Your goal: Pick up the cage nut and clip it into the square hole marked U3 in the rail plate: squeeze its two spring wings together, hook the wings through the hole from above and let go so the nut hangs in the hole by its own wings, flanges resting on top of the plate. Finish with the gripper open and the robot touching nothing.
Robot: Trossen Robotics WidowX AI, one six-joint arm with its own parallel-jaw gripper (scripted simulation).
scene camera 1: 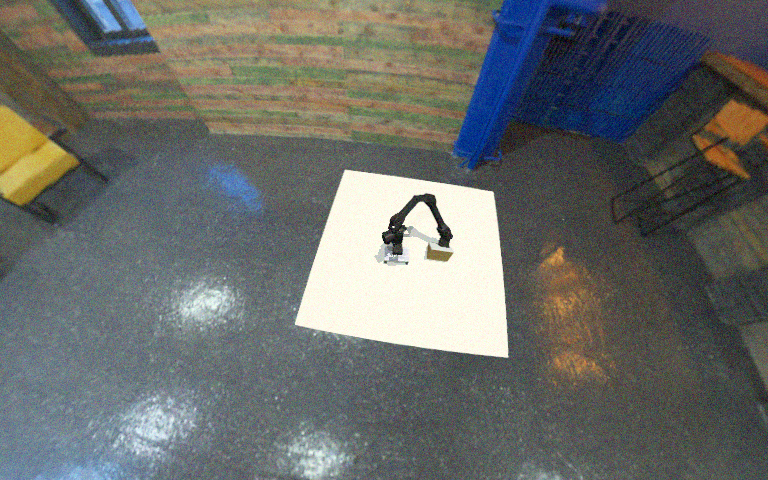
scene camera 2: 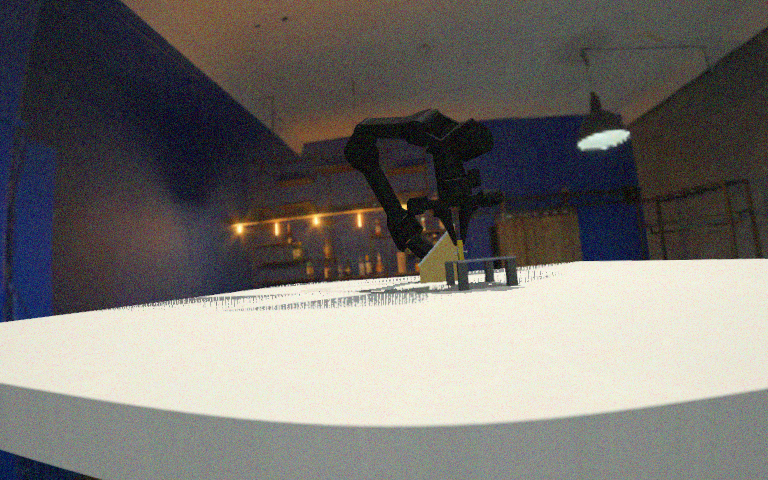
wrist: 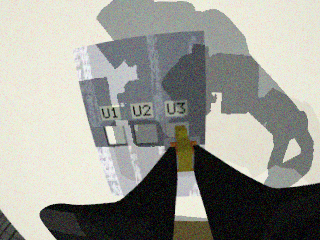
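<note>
Scene camera 2 gives me my gripper [scene camera 2: 459,245]. In the wrist view I see the gripper again [wrist: 183,151], and that view also shows me a grey rail plate [wrist: 175,70].
</note>
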